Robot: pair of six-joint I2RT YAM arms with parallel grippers.
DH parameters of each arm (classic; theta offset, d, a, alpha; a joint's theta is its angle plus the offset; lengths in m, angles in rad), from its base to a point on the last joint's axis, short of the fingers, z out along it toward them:
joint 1: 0 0.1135 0.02 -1.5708
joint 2: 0 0 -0.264 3.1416
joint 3: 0.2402 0 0.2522 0
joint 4: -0.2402 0 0.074 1.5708
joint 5: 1.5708 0 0 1.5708
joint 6: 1.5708 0.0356 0 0
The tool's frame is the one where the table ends.
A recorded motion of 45 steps. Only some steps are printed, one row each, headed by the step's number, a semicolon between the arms.
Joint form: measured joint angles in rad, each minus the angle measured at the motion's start. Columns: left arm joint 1, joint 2, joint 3, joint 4, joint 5, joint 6; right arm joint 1, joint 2, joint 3, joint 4, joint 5, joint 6.
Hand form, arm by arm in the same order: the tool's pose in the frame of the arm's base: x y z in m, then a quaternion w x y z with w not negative. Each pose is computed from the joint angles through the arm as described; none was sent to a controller.
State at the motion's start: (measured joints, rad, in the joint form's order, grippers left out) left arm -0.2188 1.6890 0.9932 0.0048 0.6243 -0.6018; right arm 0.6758 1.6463 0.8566 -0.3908 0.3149 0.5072
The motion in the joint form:
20: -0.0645 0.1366 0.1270 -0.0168 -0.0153 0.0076; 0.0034 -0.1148 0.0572 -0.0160 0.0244 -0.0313
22: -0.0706 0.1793 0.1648 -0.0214 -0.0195 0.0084; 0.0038 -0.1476 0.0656 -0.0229 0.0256 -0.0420
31: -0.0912 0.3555 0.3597 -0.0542 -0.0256 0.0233; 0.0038 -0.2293 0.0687 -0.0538 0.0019 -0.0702
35: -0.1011 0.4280 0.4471 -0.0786 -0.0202 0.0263; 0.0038 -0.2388 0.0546 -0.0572 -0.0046 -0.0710
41: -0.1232 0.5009 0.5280 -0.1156 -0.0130 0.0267; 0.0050 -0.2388 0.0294 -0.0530 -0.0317 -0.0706
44: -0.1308 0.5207 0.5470 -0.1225 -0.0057 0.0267; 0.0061 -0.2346 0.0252 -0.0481 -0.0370 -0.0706
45: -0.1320 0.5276 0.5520 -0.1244 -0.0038 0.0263; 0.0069 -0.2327 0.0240 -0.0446 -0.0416 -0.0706
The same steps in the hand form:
20: 0.3685 -0.1285 0.1880 0.24149 -0.01187 0.87720 -0.41481; 0.2408 0.1792 0.1924 0.31153 -0.05099 0.94882 0.00896
22: 0.3770 -0.1334 0.1830 0.23741 -0.01130 0.87932 -0.41267; 0.2393 0.1781 0.2037 0.32507 -0.05281 0.94407 0.01633
31: 0.4164 -0.1545 0.1686 0.23179 0.00076 0.88250 -0.40923; 0.2308 0.1722 0.2248 0.34067 -0.06467 0.93726 0.03607
35: 0.4315 -0.1642 0.1620 0.22508 0.00607 0.88352 -0.41072; 0.2280 0.1702 0.2227 0.33611 -0.06683 0.93874 0.03646
41: 0.4415 -0.1789 0.1512 0.20666 0.01286 0.88749 -0.41168; 0.2246 0.1691 0.2150 0.32169 -0.07332 0.94306 0.04223
44: 0.4434 -0.1836 0.1475 0.20005 0.01645 0.88785 -0.41404; 0.2244 0.1696 0.2129 0.31907 -0.07496 0.94375 0.04365
45: 0.4440 -0.1845 0.1457 0.19765 0.01657 0.88824 -0.41435; 0.2245 0.1701 0.2122 0.31813 -0.07601 0.94389 0.04578

